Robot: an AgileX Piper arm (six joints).
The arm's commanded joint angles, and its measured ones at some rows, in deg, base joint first. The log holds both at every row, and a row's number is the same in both.
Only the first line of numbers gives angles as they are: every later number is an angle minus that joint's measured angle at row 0.
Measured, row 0:
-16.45, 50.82, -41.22, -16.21, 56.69, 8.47
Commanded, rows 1 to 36:
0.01, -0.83, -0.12, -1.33, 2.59, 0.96
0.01, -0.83, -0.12, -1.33, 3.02, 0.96
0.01, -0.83, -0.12, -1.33, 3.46, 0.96
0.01, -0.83, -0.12, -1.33, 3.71, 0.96
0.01, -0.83, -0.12, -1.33, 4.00, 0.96
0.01, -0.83, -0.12, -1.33, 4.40, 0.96
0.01, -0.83, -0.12, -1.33, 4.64, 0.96
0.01, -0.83, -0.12, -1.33, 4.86, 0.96
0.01, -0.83, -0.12, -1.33, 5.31, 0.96
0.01, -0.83, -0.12, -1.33, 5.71, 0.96
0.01, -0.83, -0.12, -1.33, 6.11, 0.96
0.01, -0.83, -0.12, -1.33, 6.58, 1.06
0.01, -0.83, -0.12, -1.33, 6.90, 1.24
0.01, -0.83, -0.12, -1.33, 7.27, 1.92
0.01, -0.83, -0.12, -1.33, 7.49, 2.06
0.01, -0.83, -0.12, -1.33, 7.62, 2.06
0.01, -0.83, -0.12, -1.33, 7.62, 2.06
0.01, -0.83, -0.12, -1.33, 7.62, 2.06
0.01, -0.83, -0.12, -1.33, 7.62, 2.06
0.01, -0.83, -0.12, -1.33, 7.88, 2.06
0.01, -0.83, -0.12, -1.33, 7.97, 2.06
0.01, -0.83, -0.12, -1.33, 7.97, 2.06
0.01, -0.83, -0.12, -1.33, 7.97, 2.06
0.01, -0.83, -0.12, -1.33, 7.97, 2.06
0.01, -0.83, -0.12, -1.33, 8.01, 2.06
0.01, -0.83, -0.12, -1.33, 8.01, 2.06
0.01, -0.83, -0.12, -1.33, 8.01, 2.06
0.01, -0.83, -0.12, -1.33, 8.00, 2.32
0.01, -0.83, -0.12, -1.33, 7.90, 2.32
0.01, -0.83, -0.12, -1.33, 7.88, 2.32
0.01, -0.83, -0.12, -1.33, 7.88, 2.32
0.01, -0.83, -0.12, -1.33, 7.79, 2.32
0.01, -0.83, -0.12, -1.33, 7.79, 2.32
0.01, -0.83, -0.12, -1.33, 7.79, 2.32
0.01, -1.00, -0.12, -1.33, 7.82, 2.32
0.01, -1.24, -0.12, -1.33, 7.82, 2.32
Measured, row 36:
0.11, -0.09, -0.37, -0.55, -0.55, 1.46
